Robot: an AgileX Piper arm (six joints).
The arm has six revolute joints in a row. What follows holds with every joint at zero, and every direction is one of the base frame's.
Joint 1 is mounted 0.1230 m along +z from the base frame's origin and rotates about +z.
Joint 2 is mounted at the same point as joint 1 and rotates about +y.
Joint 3 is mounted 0.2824 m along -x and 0.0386 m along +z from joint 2 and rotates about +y.
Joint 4 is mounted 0.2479 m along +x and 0.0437 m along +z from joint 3 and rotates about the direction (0.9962, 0, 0.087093).
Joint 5 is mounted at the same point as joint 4 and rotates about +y.
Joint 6 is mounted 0.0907 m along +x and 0.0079 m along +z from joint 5 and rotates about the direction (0.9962, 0, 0.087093).
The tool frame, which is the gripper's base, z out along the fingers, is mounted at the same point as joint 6; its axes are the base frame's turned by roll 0.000, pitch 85.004 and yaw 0.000 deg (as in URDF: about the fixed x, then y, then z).
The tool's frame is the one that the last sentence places.
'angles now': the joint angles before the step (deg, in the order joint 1, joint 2, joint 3, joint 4, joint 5, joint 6). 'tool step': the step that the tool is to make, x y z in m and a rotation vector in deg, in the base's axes. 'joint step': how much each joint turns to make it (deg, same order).
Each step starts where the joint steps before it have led.
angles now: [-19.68, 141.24, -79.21, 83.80, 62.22, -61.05]
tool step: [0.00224, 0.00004, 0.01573, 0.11, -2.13, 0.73]
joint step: [0.00, -1.98, -0.06, -0.12, 1.09, -0.05]
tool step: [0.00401, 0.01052, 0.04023, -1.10, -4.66, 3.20]
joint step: [1.43, -5.44, 0.00, -1.35, 1.53, 0.55]
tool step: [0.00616, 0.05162, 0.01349, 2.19, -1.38, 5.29]
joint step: [6.88, -1.38, 0.00, 2.58, 0.88, 0.56]
